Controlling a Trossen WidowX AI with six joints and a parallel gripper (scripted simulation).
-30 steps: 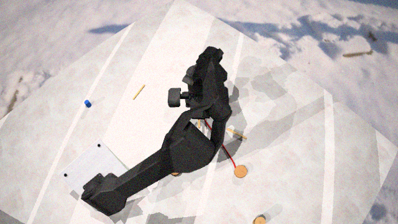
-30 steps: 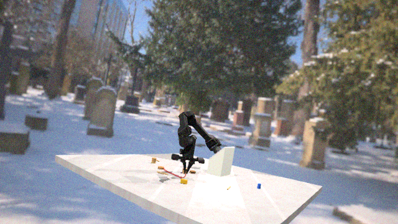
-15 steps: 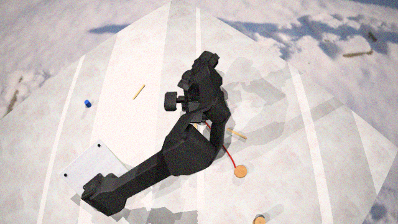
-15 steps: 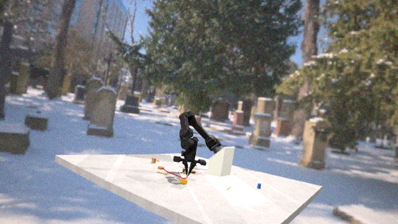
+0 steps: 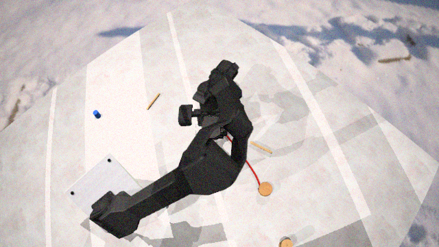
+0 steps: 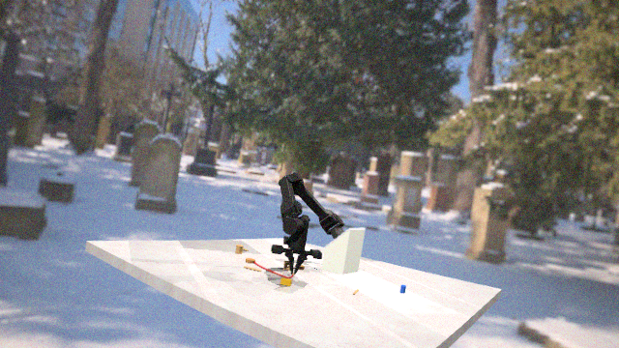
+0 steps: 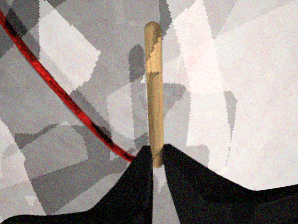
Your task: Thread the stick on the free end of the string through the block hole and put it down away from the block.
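My gripper tip is now 10 cm past the wooden block and 11 cm to the left of it. From my gripper tip the other things lie so: yellow piece 11 cm ahead, 5 cm to the left; then round wooden button 3 cm behind, 25 cm to the right, 1 cm below; then blue cylinder 26 cm behind, 34 cm to the left.
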